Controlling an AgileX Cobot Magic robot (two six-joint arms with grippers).
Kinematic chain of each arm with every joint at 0, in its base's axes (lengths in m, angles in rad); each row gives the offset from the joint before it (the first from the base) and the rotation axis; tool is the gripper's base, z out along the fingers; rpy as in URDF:
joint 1: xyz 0 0 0.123 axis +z
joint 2: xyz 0 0 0 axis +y
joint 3: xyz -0.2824 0 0.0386 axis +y
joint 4: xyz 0.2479 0 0.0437 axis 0.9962 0 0.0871
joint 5: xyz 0 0 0 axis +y
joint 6: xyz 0.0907 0 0.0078 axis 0.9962 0 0.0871
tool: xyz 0 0 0 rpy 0 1.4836 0
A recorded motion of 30 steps. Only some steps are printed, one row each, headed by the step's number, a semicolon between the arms.
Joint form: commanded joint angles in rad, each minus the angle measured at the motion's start. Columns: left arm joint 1, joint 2, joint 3, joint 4, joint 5, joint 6; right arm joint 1, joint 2, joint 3, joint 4, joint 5, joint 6.
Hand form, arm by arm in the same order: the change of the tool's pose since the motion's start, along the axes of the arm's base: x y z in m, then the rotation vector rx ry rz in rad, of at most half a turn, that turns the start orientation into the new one. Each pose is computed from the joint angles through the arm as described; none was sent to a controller.
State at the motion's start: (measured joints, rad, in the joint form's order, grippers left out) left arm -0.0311 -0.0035 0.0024 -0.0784 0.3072 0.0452; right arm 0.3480 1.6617 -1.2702 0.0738 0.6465 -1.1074
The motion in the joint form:
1: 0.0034 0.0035 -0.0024 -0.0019 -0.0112 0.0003; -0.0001 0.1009 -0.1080 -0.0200 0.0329 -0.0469
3: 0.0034 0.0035 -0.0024 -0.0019 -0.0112 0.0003; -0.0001 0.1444 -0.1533 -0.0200 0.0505 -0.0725
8: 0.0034 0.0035 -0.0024 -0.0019 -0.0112 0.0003; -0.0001 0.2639 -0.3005 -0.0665 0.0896 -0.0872
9: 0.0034 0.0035 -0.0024 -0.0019 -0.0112 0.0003; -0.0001 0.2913 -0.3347 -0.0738 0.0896 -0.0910
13: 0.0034 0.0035 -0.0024 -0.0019 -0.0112 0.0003; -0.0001 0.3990 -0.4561 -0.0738 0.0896 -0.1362
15: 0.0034 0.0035 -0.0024 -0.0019 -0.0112 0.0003; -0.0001 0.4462 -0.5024 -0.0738 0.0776 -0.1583
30: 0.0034 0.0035 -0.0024 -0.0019 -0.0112 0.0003; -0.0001 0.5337 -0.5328 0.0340 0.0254 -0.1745
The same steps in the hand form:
1: 0.0004 0.0002 0.0016 -0.0020 -0.0100 0.0041; 0.0249 0.0079 -0.0075 -0.0507 0.0070 0.0463
3: 0.0004 0.0002 0.0016 -0.0020 -0.0100 0.0041; 0.0347 0.0116 -0.0121 -0.0687 0.0162 0.0687
8: 0.0004 0.0002 0.0016 -0.0020 -0.0100 0.0041; 0.0652 0.0198 -0.0201 -0.1221 0.0097 0.0944
9: 0.0004 0.0002 0.0016 -0.0020 -0.0100 0.0041; 0.0725 0.0220 -0.0219 -0.1288 0.0002 0.0989
13: 0.0004 0.0002 0.0016 -0.0020 -0.0100 0.0041; 0.0983 0.0313 -0.0344 -0.1485 -0.0226 0.1353
15: 0.0004 0.0002 0.0016 -0.0020 -0.0100 0.0041; 0.1091 0.0352 -0.0422 -0.1571 -0.0381 0.1526
30: 0.0004 0.0002 0.0016 -0.0020 -0.0100 0.0041; 0.1219 0.0464 -0.0726 -0.0682 -0.0073 0.1348

